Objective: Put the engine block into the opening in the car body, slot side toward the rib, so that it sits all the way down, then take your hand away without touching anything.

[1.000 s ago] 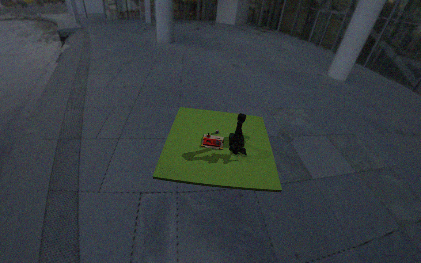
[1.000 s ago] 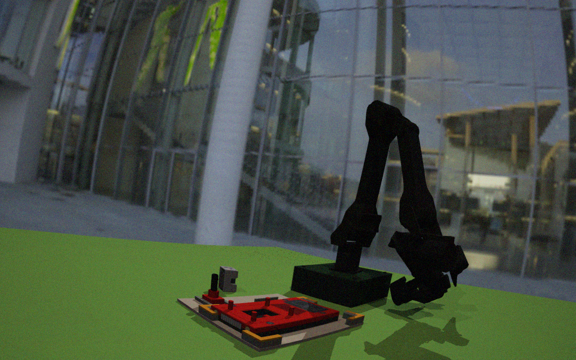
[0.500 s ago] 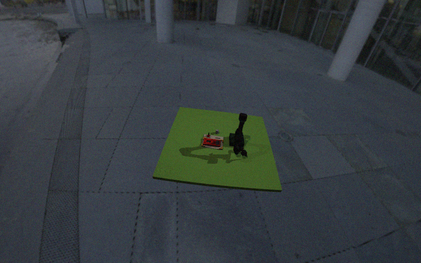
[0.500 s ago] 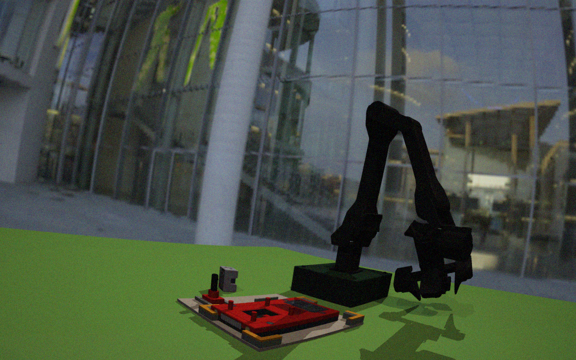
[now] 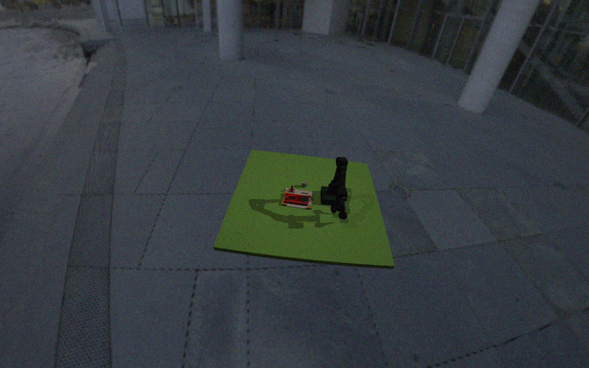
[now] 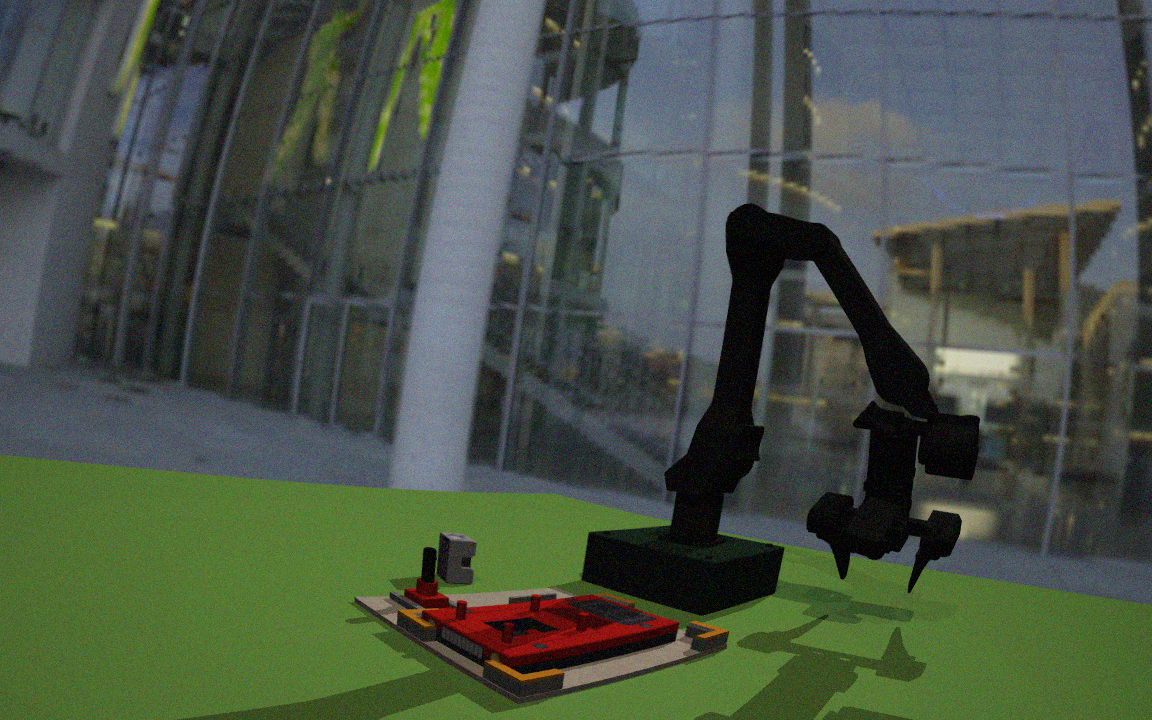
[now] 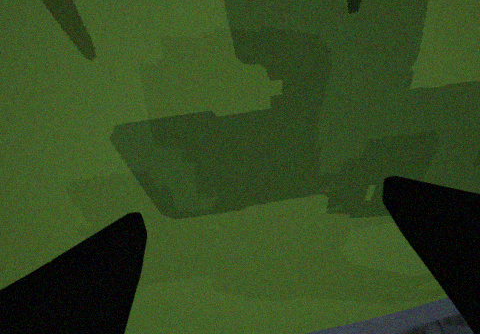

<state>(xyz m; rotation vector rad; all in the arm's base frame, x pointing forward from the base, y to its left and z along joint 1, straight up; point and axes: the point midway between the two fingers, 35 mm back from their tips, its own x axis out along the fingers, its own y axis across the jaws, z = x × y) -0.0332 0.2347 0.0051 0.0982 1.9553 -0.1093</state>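
The engine block is 40 cm to the right of my gripper tip, 27 cm ahead of it and 1 cm below it. From my gripper tip the other things lie so: grey baseplate 35 cm ahead, 23 cm to the right, 2 cm below.
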